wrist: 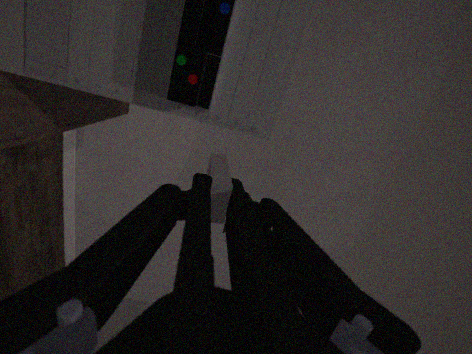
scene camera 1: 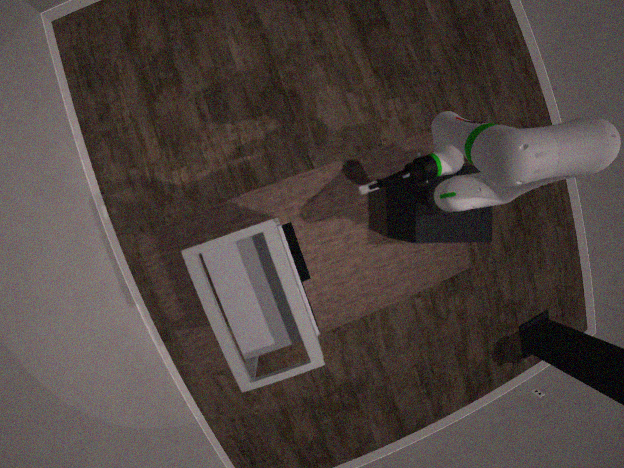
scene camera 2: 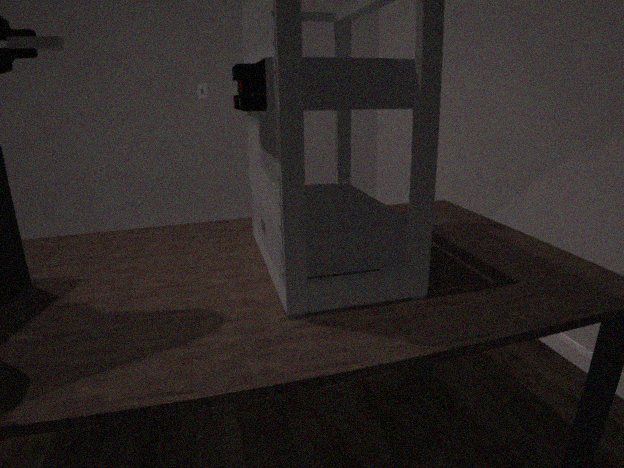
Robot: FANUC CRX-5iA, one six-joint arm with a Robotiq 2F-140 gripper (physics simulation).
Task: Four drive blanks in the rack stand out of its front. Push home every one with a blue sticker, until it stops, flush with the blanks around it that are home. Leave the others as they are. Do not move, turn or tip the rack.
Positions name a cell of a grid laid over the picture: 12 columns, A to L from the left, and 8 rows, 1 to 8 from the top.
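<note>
The gripper (wrist: F4) is visible. So is a rack (scene camera 2: F4), (wrist: F2) and (scene camera 1: E5).
</note>
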